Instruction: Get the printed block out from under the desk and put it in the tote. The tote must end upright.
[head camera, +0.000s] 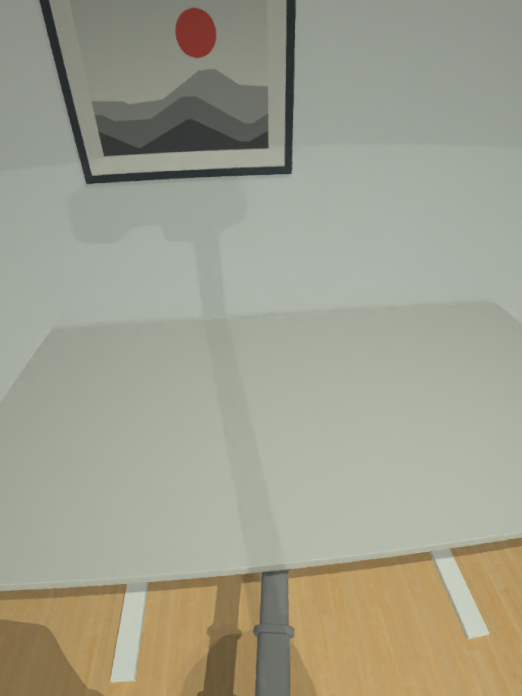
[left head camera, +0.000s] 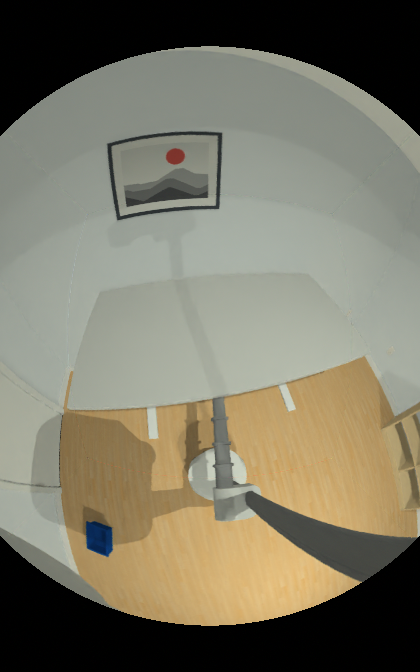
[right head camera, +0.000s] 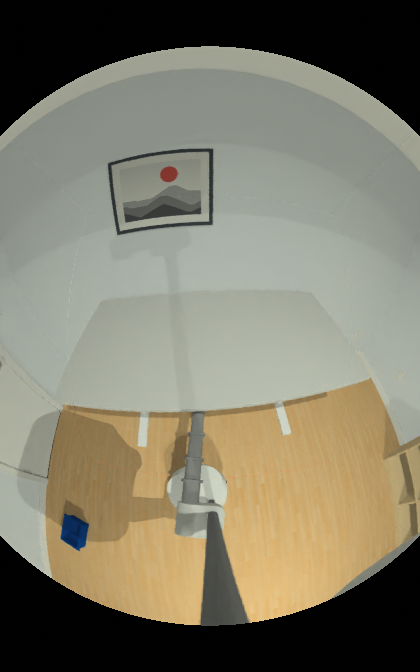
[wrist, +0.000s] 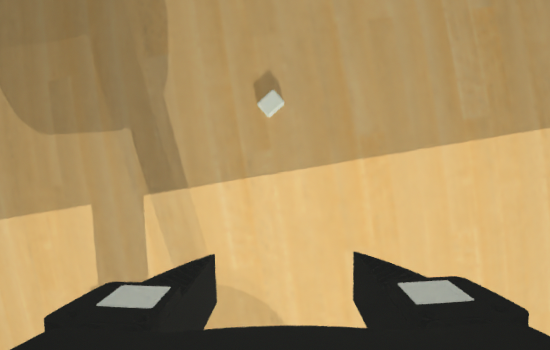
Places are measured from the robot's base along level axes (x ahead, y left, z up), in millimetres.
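Pixels of known places: gripper, fingertip midpoint: (wrist: 284, 277).
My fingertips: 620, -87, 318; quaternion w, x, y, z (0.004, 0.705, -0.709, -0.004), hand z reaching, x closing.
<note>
Behind a point stands the place of what it marks, as x, y, z.
The printed block (wrist: 270, 104) @(759, -71, -5) is a small white cube on the wood floor, in the desk's shadow, above centre in the wrist view. My gripper (wrist: 284, 277) @(620, -87, 318) is open and empty and points down at the floor; the block lies beyond its fingertips, a little to the left of their midline. In the three head views the desk top hides the gripper and the block. The desk (head camera: 359, 438) @(594, -176, 922) (left head camera: 150, 350) (right head camera: 135, 355) has a pale top. The blue tote (left head camera: 99, 538) (right head camera: 74, 532) stands on the floor at the lower left of the left and right head views, its open side up.
My arm (head camera: 273, 657) @(264, 0, 656) (left head camera: 222, 450) (right head camera: 193, 455) reaches in under the desk's front edge. White desk feet (head camera: 130, 632) (head camera: 460, 595) stick out on both sides of it. A wooden shelf unit stands at the right edge of the left and right head views. A framed picture (head camera: 289, 84) @(1129, -20, 1551) hangs on the wall.
</note>
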